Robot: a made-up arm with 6 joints.
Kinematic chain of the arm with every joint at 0, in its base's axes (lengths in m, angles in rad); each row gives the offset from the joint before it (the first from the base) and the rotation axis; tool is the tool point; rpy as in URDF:
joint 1: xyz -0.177 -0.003 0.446 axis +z
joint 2: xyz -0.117 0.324 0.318 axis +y
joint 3: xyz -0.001 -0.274 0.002 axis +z
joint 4: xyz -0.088 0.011 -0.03 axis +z
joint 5: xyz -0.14 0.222 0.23 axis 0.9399 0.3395 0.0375
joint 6: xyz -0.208 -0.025 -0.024 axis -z
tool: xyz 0.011 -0.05 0.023 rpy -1.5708 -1.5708 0
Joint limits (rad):
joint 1: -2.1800..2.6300
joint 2: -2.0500..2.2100
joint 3: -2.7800..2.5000
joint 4: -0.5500..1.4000
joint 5: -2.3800..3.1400
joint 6: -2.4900..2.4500
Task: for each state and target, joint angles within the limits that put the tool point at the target. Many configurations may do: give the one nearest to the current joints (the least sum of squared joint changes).
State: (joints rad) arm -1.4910 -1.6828 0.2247 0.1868 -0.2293 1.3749
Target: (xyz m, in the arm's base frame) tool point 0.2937 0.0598 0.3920
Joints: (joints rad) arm -1.8215 -1.9282 -0.2562 -0.2933 -0.3147 1.3822
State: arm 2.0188 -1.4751 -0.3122 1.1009 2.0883 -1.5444
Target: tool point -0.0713 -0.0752 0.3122
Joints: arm 2.3754 -2.0500 -0.1356 0.9282 1.9775 -1.2401
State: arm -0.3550 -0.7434 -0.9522 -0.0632 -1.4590 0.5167
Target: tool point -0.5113 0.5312 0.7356
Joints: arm -0.1862 -0.7343 -0.7717 0.1031 -1.4461 0.5473
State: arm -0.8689 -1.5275 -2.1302 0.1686 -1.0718 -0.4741
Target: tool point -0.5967 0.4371 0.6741
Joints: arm 0.0663 -1.0852 -1.2107 0.5654 -1.0707 0.1437
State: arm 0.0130 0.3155 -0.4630 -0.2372 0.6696 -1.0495
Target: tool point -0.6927 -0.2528 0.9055
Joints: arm 0.4465 -0.1456 0.2908 0.3294 0.7273 -0.8826
